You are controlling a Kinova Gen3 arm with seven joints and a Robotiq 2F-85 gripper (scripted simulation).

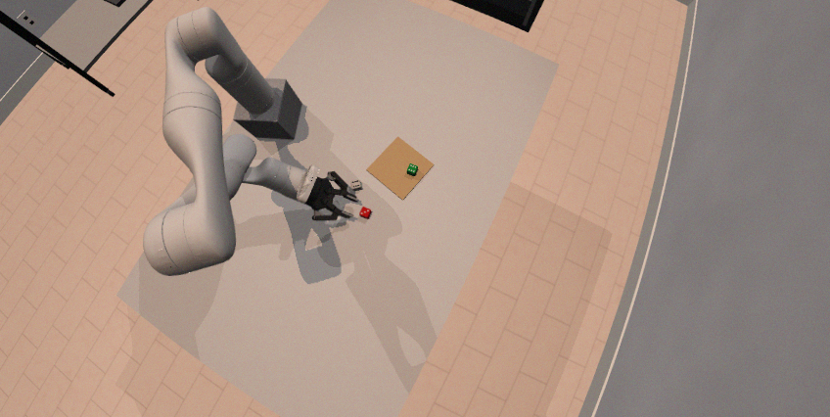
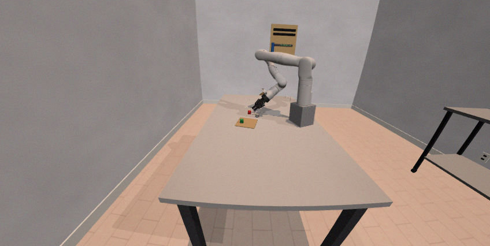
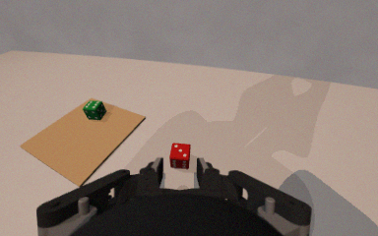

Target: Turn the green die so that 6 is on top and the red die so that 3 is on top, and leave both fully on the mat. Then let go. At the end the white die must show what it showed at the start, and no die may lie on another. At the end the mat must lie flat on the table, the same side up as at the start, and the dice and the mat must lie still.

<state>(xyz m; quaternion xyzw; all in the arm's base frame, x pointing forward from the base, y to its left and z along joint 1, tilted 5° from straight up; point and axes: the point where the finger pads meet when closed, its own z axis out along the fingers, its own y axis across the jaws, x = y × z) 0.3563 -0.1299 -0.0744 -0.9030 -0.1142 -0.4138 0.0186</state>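
Right now the red die is 40 mm ahead of my hand, 10 mm to the left of it and 40 mm below it. Also, from my hand: white die: 20 mm behind, 70 mm to the left, 40 mm below; green die: 100 mm ahead, 180 mm to the left, 30 mm below; tan mat: 60 mm ahead, 180 mm to the left, 50 mm below.
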